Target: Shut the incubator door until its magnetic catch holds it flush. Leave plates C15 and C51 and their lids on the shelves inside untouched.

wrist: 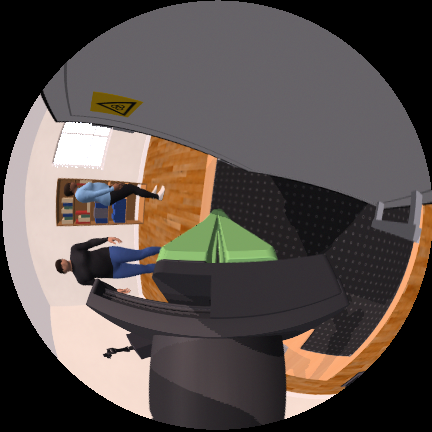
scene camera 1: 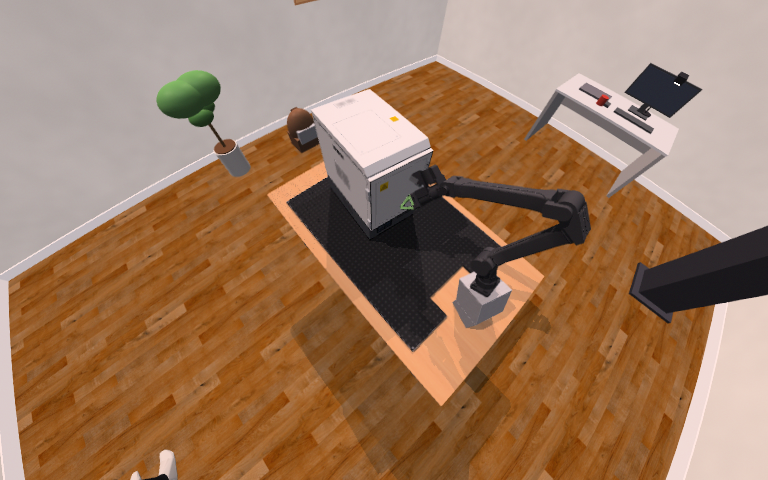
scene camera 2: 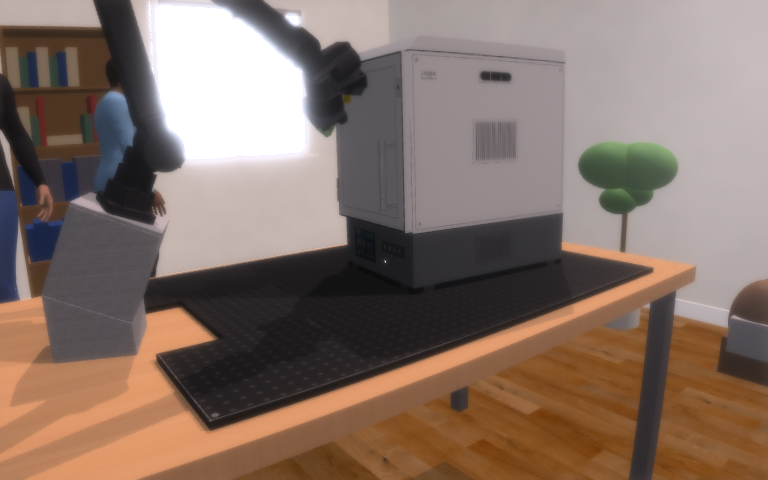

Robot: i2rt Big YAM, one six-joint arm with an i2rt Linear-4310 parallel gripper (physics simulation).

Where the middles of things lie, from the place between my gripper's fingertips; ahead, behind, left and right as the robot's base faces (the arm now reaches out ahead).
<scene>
I see the incubator door (scene camera 2: 374,146) 6 cm to the right of my hand, 5 cm ahead of it and 2 cm below it.
</scene>
